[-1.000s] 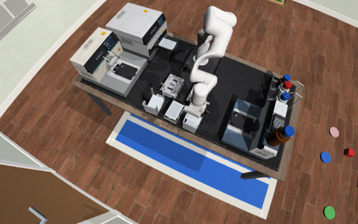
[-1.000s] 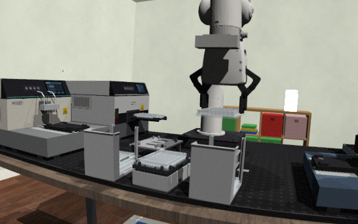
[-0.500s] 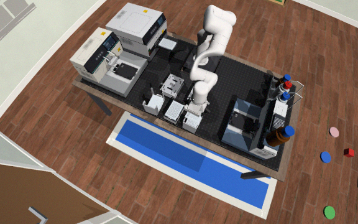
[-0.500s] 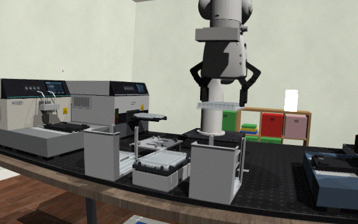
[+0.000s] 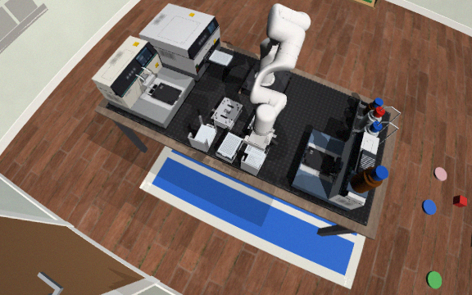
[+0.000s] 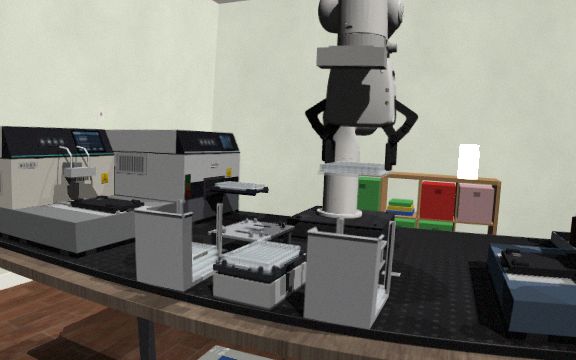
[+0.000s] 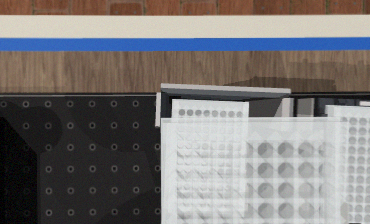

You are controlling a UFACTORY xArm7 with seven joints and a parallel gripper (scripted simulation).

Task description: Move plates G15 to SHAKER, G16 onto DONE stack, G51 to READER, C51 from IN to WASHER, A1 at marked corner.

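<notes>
The washer nest lies 140 mm behind my hand, 630 mm to the right of it and 140 mm below it. The rest, counted from my hand: plate C51: 10 mm below; reader's dark tray: 500 mm behind, 440 mm to the right, 120 mm below; DONE label: 80 mm behind, 310 mm to the right, 220 mm below.
</notes>
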